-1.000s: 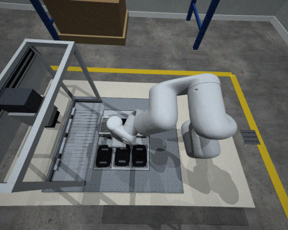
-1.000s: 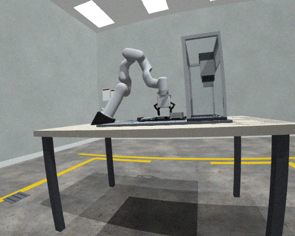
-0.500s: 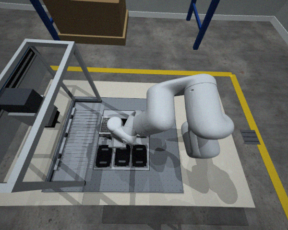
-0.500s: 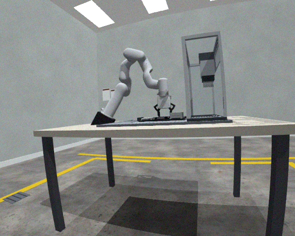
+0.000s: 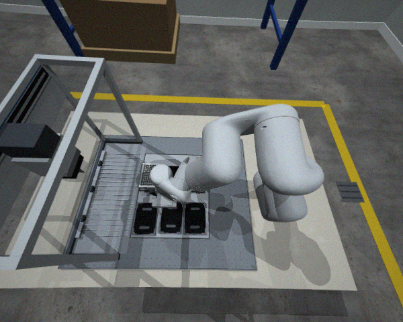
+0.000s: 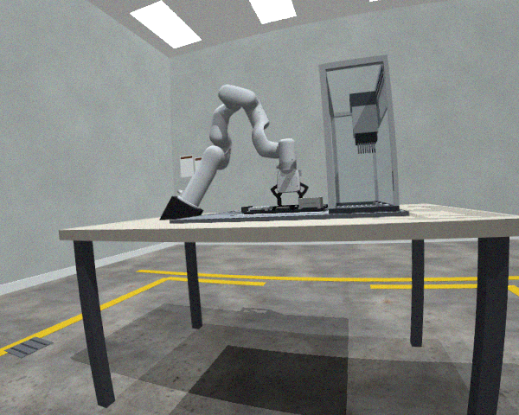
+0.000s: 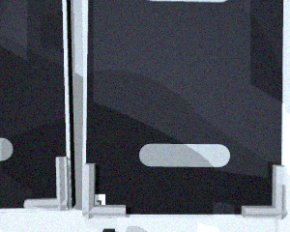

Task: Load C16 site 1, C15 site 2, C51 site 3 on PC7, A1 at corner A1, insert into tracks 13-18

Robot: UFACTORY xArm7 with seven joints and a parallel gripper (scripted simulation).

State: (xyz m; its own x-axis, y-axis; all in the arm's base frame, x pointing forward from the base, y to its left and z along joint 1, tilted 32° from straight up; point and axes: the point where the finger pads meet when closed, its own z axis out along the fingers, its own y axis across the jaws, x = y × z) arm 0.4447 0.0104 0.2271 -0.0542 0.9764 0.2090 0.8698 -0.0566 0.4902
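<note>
Now: hand 6 cm past the small white corner mark, 2 cm to the right of it and 2 cm above it. From my hand the other things lie so: dark carrier PC7: 10 cm to the right, 1 cm below; black 96-well plate C15: 1 cm ahead, 10 cm to the right, 1 cm below; nest S2: 2 cm behind, 9 cm to the left, 2 cm below.
</note>
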